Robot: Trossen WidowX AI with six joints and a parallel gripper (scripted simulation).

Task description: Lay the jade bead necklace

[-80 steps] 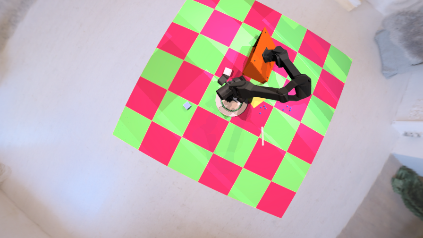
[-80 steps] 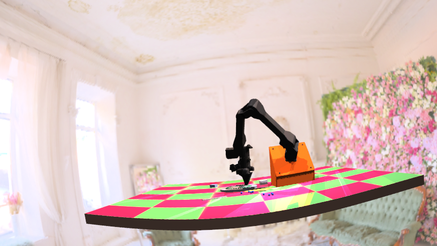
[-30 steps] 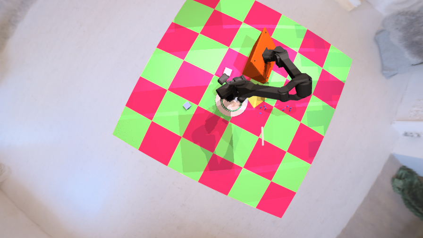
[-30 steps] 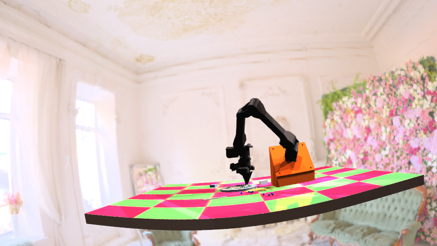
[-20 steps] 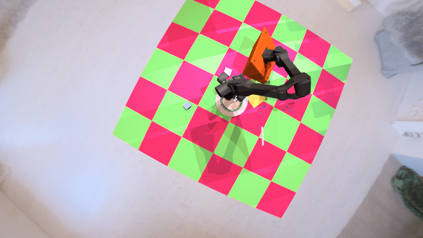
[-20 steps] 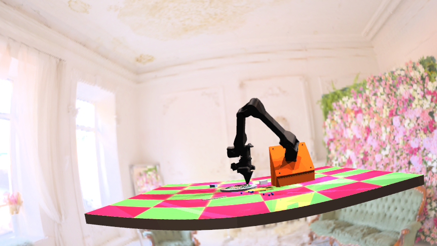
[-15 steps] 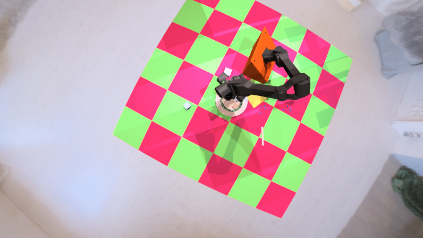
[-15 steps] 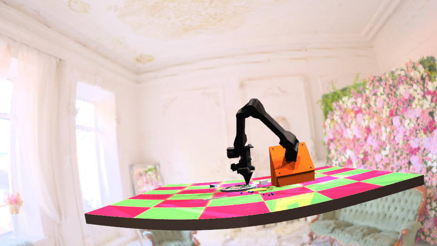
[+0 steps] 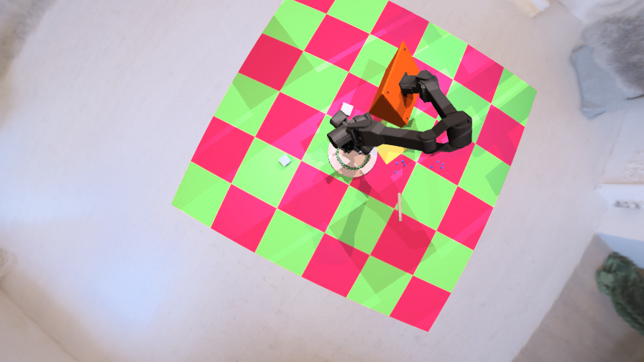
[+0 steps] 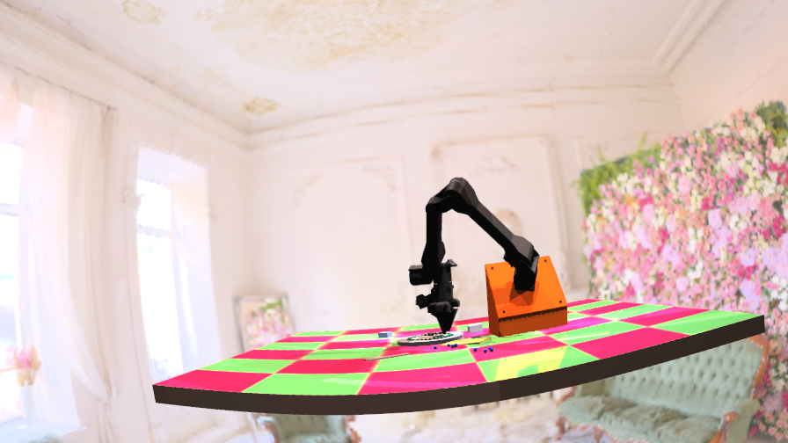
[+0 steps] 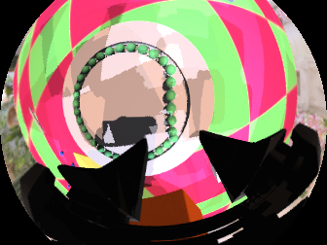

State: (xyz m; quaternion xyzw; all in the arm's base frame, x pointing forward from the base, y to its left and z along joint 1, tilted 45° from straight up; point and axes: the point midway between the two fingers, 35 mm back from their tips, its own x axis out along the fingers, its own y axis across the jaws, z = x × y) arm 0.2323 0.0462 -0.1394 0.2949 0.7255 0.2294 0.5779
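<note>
Right now my gripper tip is 50 mm short of the round bead board, 40 mm to the right of it and 10 mm above it. Round my gripper tip: pale blue cube (220 mm ahead, 170 mm to the right, 10 mm below); then white cube (90 mm behind, 70 mm to the right); then yellow patch (170 mm to the left, 60 mm behind, 20 mm below).
</note>
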